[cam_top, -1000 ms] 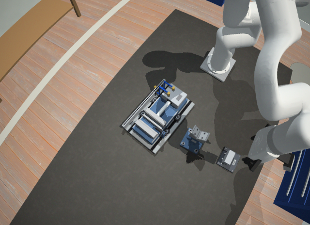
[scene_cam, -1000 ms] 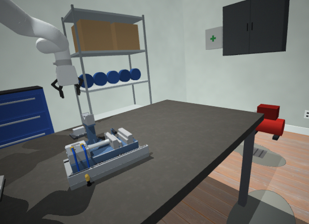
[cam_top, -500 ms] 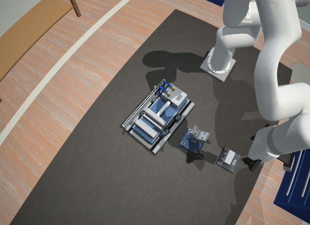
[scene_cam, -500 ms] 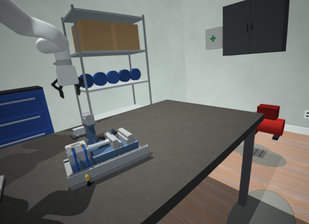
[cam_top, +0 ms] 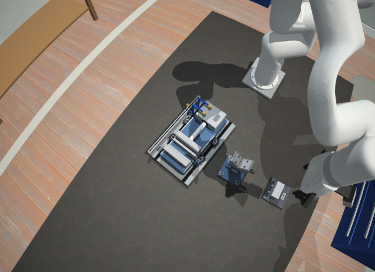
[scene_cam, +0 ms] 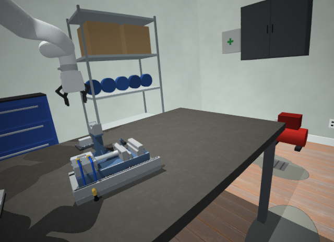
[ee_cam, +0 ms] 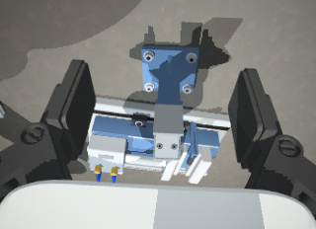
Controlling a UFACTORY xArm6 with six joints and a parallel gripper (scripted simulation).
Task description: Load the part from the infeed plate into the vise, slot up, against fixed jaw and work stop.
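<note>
Right now my hand is 1 cm to the right of the part and 22 cm above it. Round my hand: white cylinder rod: 6 cm behind, 36 cm to the right, 17 cm below; then infeed plate: 1 cm to the left, 24 cm below; then work stop: 3 cm ahead, 33 cm to the right, 16 cm below.
</note>
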